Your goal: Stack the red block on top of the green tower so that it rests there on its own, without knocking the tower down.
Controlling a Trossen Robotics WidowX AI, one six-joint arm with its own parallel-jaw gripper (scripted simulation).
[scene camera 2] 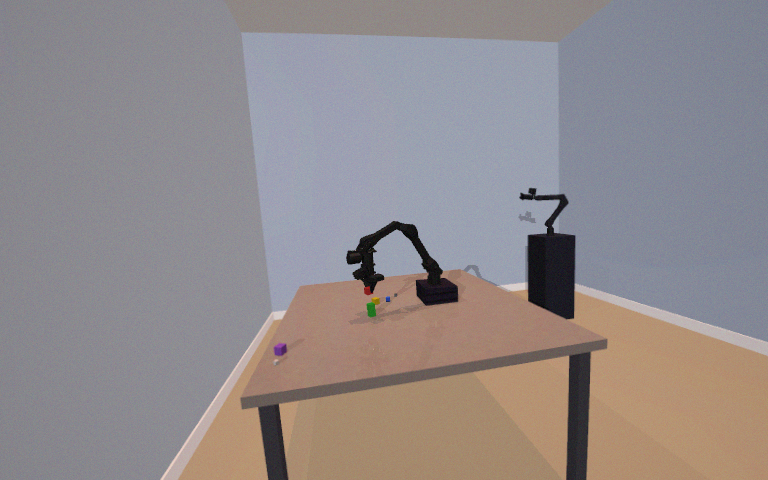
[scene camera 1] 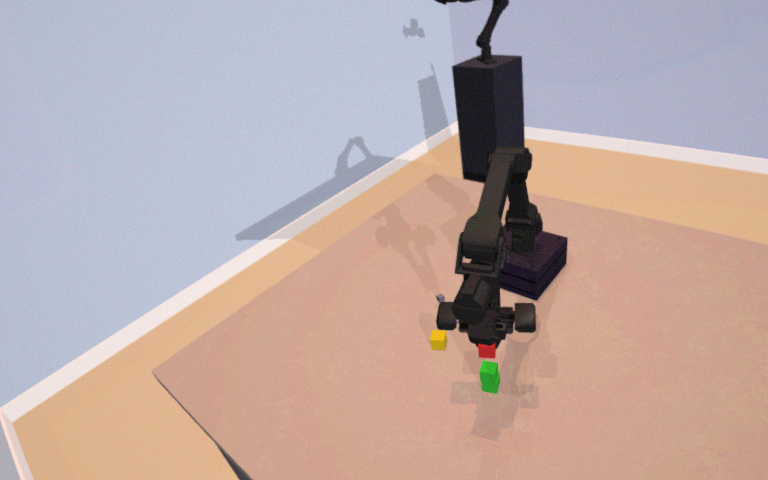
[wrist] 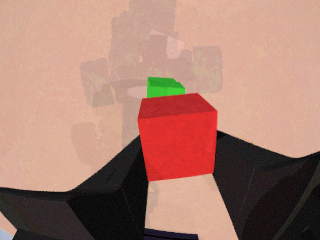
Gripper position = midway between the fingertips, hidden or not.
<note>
My gripper [scene camera 1: 487, 346] holds a red block [wrist: 178, 132].
My gripper is seen too in the wrist view [wrist: 174, 137].
</note>
